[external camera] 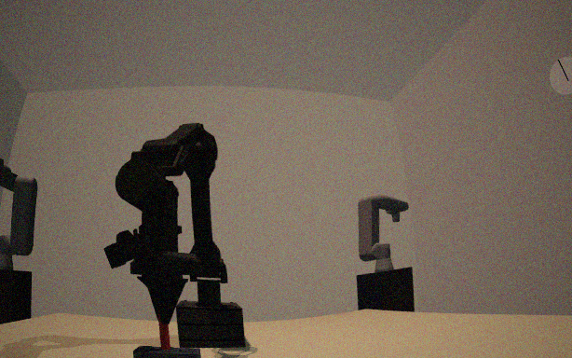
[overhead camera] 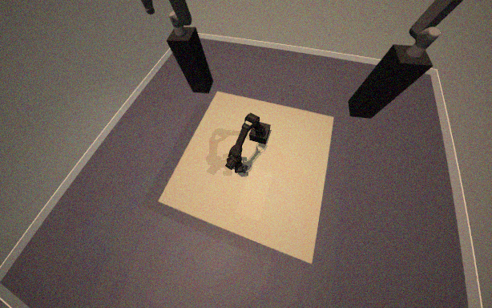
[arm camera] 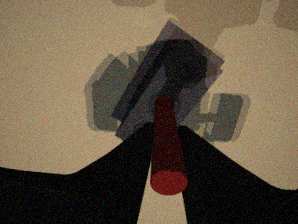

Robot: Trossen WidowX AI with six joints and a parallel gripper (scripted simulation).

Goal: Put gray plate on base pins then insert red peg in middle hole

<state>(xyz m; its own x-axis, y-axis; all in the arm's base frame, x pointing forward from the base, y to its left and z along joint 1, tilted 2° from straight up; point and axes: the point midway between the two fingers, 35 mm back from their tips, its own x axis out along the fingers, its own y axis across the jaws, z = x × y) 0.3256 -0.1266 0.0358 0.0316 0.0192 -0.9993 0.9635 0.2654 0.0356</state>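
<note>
Right now my gripper tip is 50 mm above the gray plate. From my gripper tip the other things lie so: base (90 mm below); red peg (right at my gripper tip).
</note>
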